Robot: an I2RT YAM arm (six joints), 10 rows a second.
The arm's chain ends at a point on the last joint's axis. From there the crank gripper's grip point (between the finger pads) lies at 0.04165 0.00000 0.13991 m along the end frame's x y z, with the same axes.
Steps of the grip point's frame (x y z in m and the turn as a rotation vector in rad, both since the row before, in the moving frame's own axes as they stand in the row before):
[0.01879, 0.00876, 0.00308, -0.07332, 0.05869, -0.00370]
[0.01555, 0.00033, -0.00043, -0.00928, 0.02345, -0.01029]
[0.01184, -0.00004, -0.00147, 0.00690, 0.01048, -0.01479]
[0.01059, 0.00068, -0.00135, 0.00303, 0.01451, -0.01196]
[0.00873, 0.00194, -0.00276, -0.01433, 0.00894, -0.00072]
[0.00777, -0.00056, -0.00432, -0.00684, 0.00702, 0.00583]
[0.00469, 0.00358, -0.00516, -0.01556, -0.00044, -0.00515]
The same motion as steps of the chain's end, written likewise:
[0.01064, -0.00122, 0.00613, -0.07332, 0.05869, -0.00370]
[0.01228, -0.00052, 0.00059, -0.00928, 0.02345, -0.01029]
[0.01039, 0.00155, -0.00102, 0.00690, 0.01048, -0.01479]
[0.00857, 0.00161, -0.00073, 0.00303, 0.01451, -0.01196]
[0.00748, -0.00003, -0.00237, -0.01433, 0.00894, -0.00072]
[0.00679, -0.00176, -0.00402, -0.00684, 0.00702, 0.00583]
[0.00475, 0.00162, -0.00516, -0.01556, -0.00044, -0.00515]

